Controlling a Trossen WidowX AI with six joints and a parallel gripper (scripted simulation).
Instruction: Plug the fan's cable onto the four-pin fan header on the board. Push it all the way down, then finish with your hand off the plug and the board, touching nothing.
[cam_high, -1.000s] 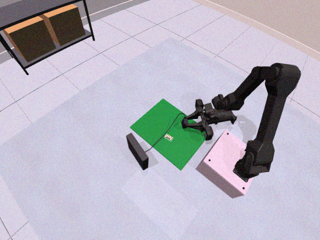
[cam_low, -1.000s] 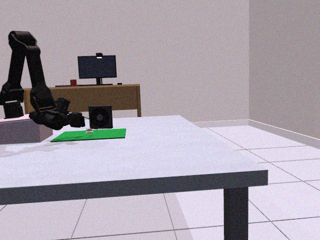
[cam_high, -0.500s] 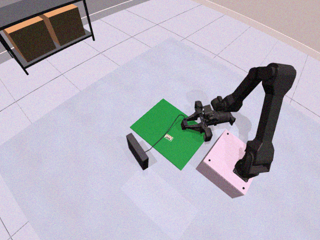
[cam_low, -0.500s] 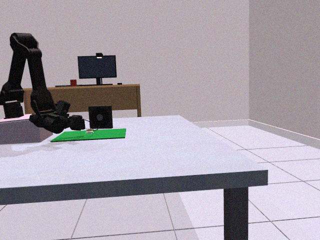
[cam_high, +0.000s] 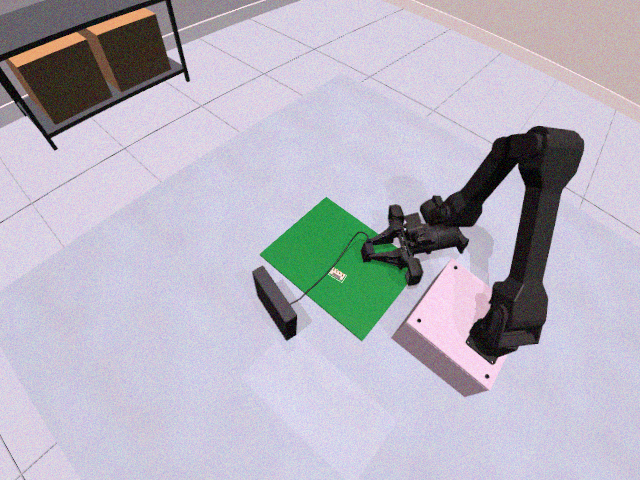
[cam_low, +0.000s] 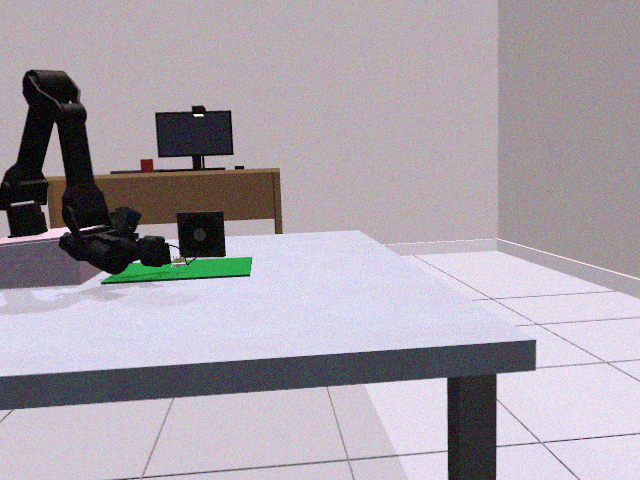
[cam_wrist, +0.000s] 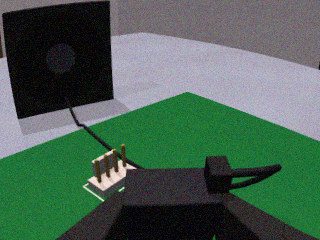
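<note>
Now: the green board 4 cm ahead of my gripper tip, 3 cm to the left of it and 6 cm below it. The rest, counted from my gripper tip: black fan 5 cm ahead, 22 cm to the left, 1 cm above; black plug 1 cm below.
</note>
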